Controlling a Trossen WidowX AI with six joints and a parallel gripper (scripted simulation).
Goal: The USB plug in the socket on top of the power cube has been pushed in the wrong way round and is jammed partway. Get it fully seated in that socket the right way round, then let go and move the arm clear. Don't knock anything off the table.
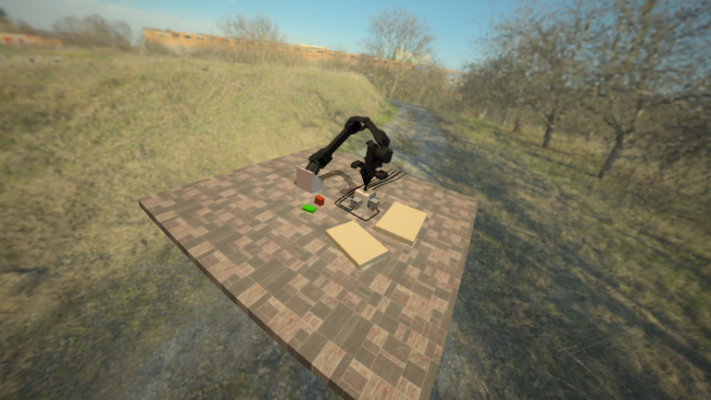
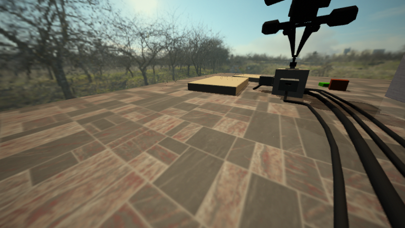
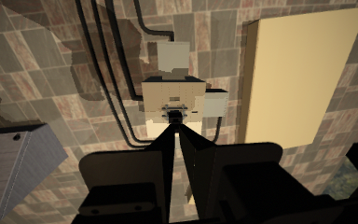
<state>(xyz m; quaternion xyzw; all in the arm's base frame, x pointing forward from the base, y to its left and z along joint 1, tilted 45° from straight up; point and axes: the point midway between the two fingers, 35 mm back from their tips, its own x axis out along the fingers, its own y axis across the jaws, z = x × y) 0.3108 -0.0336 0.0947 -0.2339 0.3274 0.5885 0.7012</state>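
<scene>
My gripper tip is now 20 mm above the USB plug. From my gripper tip the other things lie so: red block 170 mm behind, 140 mm to the right, 90 mm below; then green block 180 mm behind, 220 mm to the right, 100 mm below.
</scene>
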